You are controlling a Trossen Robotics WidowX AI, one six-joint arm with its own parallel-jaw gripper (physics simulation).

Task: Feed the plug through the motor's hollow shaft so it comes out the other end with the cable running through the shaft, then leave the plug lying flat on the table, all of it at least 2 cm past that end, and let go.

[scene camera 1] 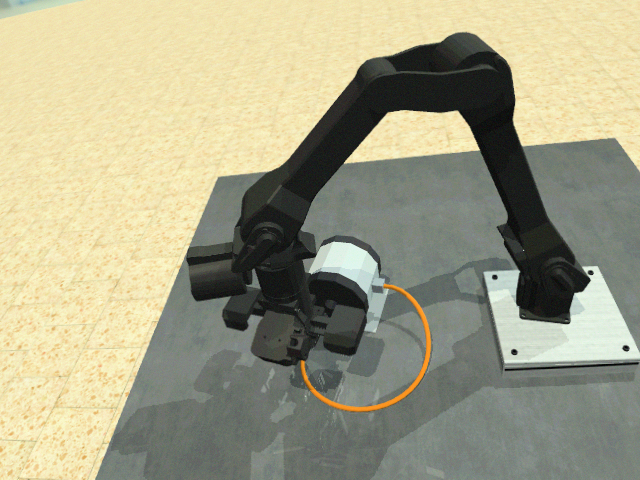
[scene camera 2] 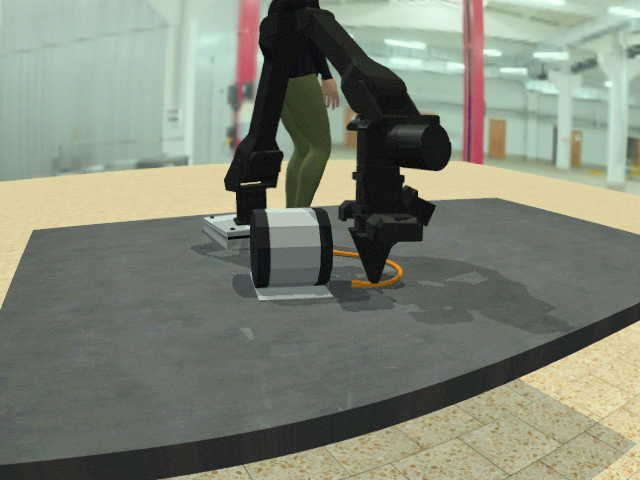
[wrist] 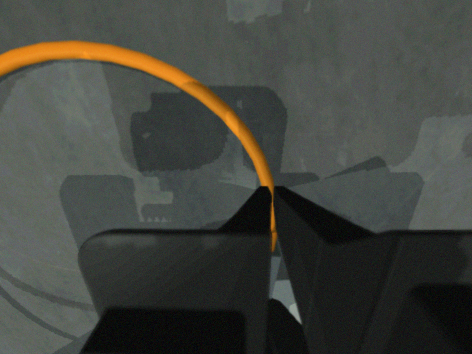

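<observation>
Scene camera 1 shows the gripper [scene camera 1: 302, 354]. In scene camera 2 you'd see the gripper [scene camera 2: 373, 282] as well. And the wrist view's got the gripper [wrist: 270, 195] in it too, along with an orange cable [wrist: 44, 51].
</observation>
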